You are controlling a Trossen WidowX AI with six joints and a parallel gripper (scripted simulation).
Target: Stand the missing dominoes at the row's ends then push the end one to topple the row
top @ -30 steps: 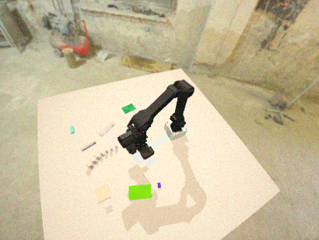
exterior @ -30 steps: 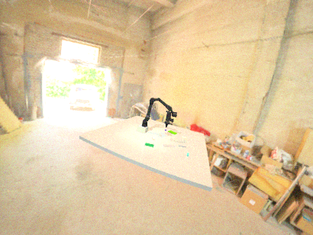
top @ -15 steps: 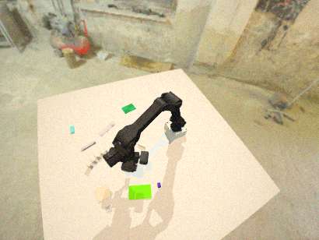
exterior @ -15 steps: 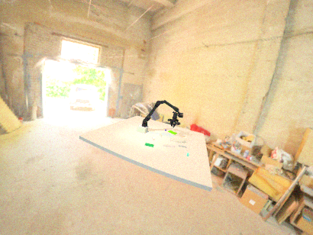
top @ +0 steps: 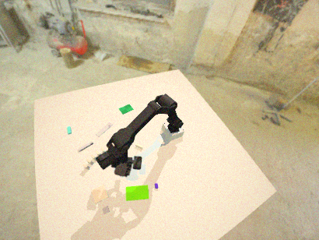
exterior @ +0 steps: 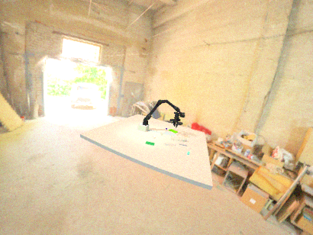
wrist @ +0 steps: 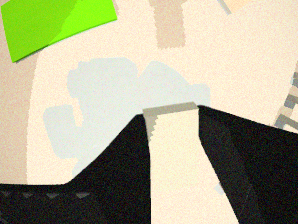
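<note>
Right now the beige tile is 140 mm ahead of my gripper tip, 100 mm below it and 70 mm to the left of it. The rest, counted from my gripper tip: small grey square 160 mm to the left, 120 mm ahead, 100 mm below; small purple cube 160 mm behind, 110 mm to the left, 100 mm below; bright green slab 120 mm to the left, 100 mm below, 50 mm behind.
</note>
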